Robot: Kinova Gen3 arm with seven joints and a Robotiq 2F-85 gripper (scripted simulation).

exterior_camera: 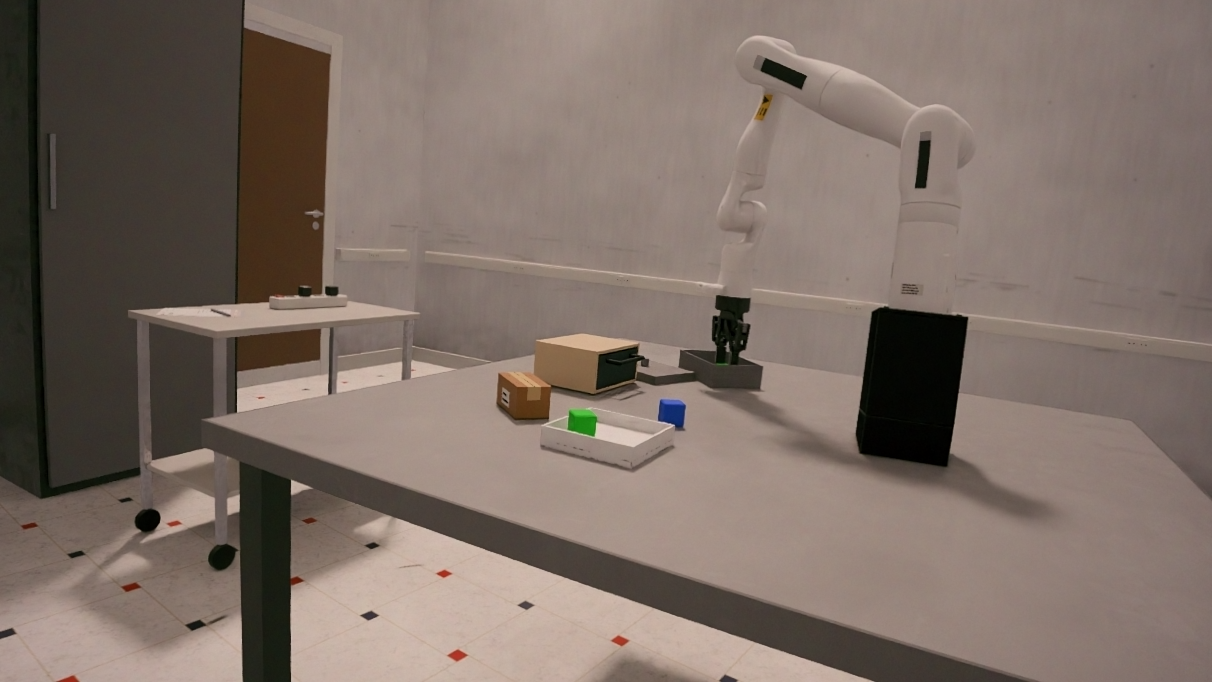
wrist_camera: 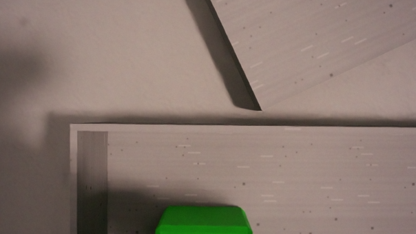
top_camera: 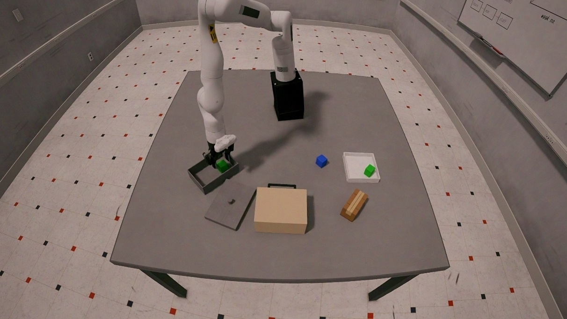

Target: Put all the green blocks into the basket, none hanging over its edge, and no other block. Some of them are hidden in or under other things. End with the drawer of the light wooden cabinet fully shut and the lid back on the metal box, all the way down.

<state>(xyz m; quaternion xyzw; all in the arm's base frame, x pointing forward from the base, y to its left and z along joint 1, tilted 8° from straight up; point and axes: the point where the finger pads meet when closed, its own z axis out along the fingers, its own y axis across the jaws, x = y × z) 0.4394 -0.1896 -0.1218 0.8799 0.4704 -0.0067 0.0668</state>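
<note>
The metal box lies 30 mm ahead of my hand, 30 mm to the right of it and 30 mm below it. From my hand the other things lie so: light wooden cabinet 150 mm ahead, 280 mm to the left, 10 mm below; lid 160 mm ahead, 90 mm to the left, 40 mm below; drawer 140 mm ahead, 280 mm to the left, 20 mm below.
</note>
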